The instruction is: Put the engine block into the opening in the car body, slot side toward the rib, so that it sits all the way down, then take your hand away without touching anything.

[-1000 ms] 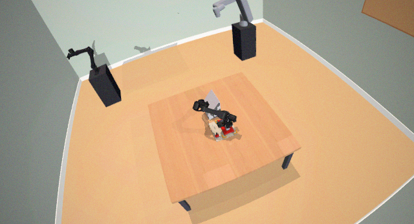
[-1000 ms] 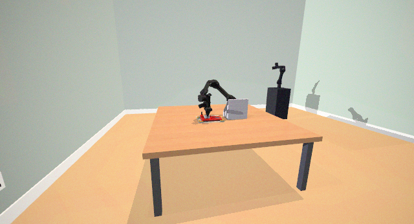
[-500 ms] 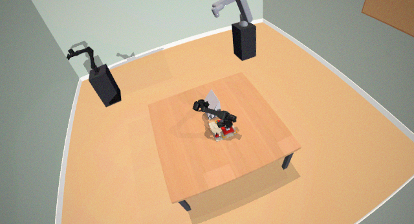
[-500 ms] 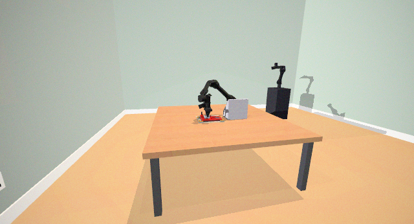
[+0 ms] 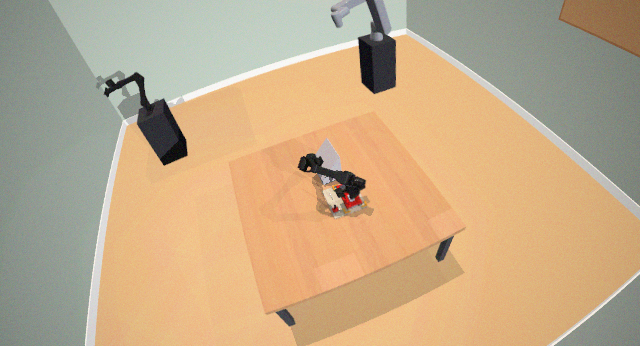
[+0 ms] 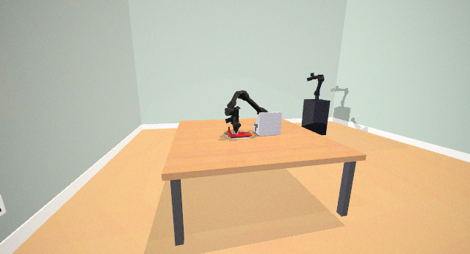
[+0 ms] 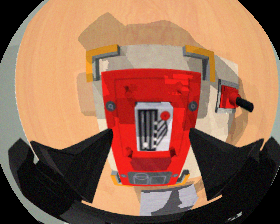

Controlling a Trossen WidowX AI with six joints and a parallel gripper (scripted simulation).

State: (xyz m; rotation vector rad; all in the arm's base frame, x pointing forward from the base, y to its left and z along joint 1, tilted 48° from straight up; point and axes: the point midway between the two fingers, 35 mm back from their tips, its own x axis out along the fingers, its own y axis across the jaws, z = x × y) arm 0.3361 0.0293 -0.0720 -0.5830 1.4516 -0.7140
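The grey engine block is 20 mm below my gripper tip.
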